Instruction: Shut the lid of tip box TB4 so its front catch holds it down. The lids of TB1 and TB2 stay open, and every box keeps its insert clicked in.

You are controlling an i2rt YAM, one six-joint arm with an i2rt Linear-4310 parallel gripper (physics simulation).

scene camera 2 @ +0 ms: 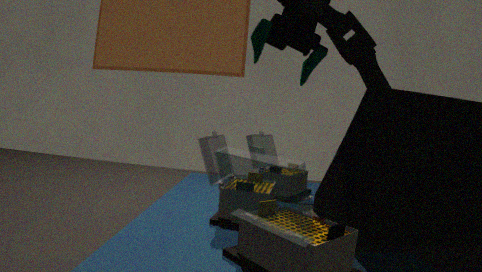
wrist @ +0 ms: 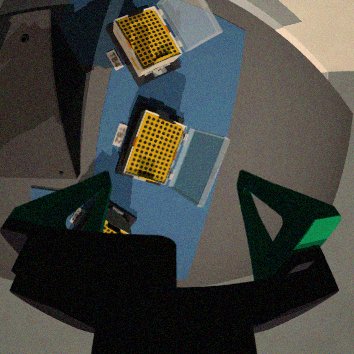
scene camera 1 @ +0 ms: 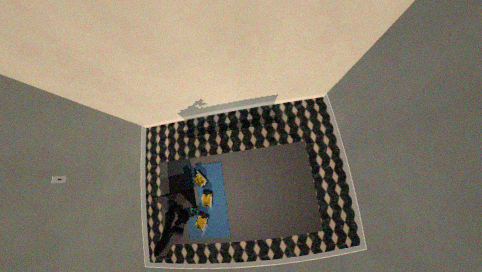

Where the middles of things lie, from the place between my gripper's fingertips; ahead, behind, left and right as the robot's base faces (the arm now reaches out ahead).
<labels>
I see my gripper 4 cm past the yellow insert [wrist: 150,41], 20 cm to the right of it and 21 cm above it.
</labels>
